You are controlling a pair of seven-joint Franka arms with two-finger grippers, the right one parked.
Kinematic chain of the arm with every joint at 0, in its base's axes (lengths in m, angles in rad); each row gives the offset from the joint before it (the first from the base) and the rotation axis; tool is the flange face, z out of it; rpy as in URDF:
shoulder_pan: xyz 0 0 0.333 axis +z
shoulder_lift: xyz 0 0 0 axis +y
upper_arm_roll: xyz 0 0 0.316 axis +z
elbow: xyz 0.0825 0 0 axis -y
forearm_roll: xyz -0.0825 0 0.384 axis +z
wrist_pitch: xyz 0 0 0 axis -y
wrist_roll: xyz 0.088 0 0 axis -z
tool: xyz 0 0 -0.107 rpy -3.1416 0 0
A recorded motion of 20 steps. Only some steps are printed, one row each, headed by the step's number.
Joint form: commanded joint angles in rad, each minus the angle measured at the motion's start. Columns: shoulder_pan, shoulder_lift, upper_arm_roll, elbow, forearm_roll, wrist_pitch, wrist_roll.
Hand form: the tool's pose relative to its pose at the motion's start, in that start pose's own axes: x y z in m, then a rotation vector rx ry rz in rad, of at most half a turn. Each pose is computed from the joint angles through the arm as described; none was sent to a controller.
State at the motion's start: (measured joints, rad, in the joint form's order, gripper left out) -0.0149 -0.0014 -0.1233 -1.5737 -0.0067 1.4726 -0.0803
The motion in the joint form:
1: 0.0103 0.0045 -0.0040 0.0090 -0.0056 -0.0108 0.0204
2: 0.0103 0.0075 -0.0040 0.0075 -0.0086 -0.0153 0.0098
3: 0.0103 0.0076 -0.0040 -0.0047 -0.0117 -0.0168 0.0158
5: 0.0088 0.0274 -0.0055 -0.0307 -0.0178 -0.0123 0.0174
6: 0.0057 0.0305 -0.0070 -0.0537 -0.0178 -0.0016 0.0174
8: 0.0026 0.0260 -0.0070 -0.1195 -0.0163 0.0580 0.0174
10: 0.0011 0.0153 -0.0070 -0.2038 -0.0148 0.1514 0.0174
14: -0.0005 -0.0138 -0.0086 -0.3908 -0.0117 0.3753 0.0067
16: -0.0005 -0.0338 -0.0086 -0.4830 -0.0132 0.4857 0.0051
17: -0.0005 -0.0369 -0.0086 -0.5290 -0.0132 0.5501 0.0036
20: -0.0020 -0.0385 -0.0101 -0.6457 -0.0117 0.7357 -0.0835
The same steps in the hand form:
1: 0.0004 -0.0029 -0.0009 -0.0063 -0.0067 0.0148
2: 0.0010 -0.0026 0.0017 -0.0090 -0.0159 0.0045
3: 0.0009 -0.0023 0.0075 -0.0112 -0.0298 0.0107
5: 0.0074 -0.0003 0.0292 -0.0167 -0.0715 0.0155
6: 0.0088 0.0022 0.0405 -0.0154 -0.0869 0.0196
8: 0.0117 0.0039 0.0641 -0.0128 -0.0885 0.0212
10: 0.0142 0.0048 0.0906 -0.0111 -0.0686 0.0207
14: 0.0127 0.0059 0.1457 -0.0081 -0.0025 0.0098
16: 0.0074 0.0053 0.1697 -0.0095 0.0355 0.0060
17: 0.0060 0.0049 0.1842 -0.0105 0.0570 0.0036
20: 0.0016 0.0051 0.2212 -0.0188 0.1268 -0.0818

